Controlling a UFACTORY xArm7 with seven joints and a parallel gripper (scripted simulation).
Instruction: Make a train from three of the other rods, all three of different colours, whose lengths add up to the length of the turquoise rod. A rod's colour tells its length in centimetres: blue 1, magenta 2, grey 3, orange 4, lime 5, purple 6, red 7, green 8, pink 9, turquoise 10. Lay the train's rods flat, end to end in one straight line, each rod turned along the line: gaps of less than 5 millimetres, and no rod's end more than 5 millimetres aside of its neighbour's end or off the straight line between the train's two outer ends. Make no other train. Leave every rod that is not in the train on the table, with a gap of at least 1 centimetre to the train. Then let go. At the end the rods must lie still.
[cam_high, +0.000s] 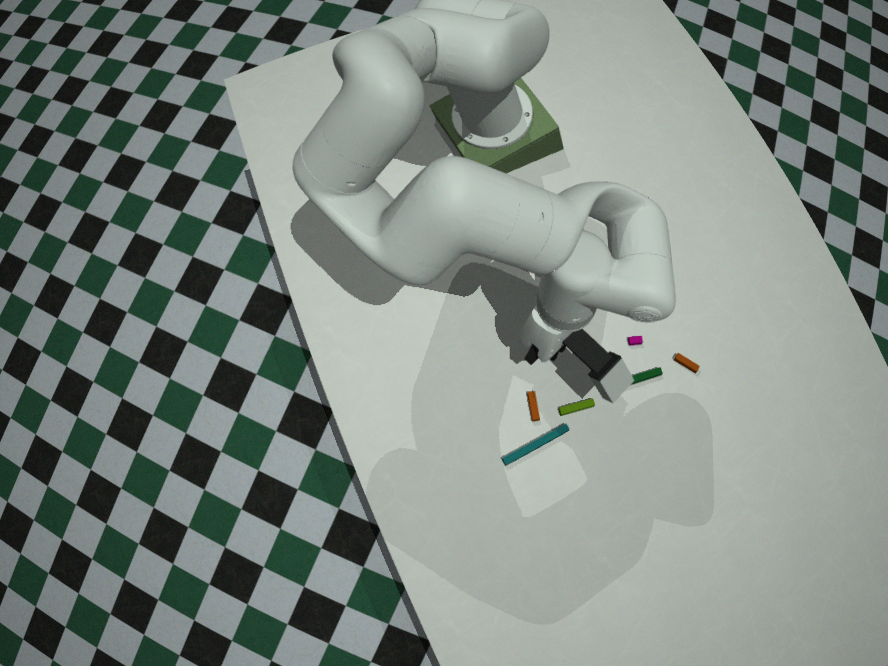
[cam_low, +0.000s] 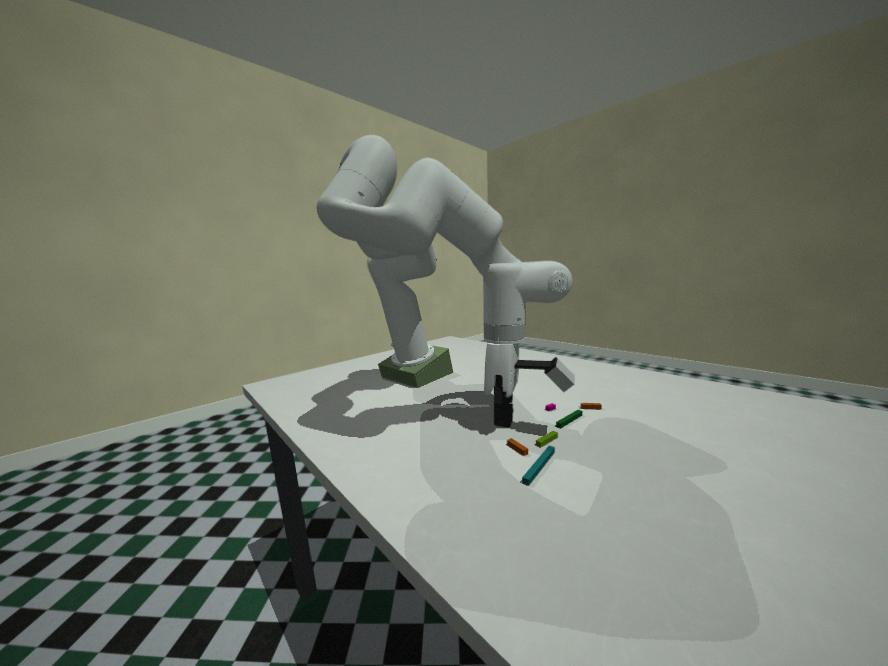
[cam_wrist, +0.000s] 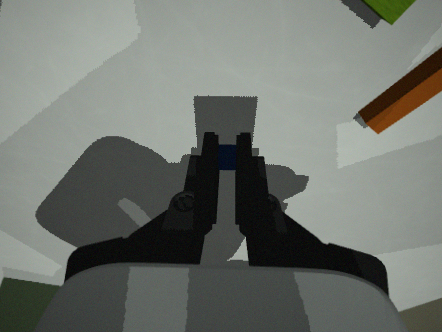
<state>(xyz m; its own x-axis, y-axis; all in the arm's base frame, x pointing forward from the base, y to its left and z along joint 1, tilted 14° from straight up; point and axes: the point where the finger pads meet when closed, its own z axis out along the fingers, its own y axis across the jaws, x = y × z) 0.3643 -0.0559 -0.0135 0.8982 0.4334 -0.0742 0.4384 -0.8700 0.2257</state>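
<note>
The orange rod is 7 cm ahead of my hand, 5 cm to the right of it and 2 cm below it. Round my hand: magenta rod: 3 cm ahead, 12 cm to the left, 2 cm below; then blue rod: 2 cm below; then lime rod: 9 cm ahead, 2 cm below.
</note>
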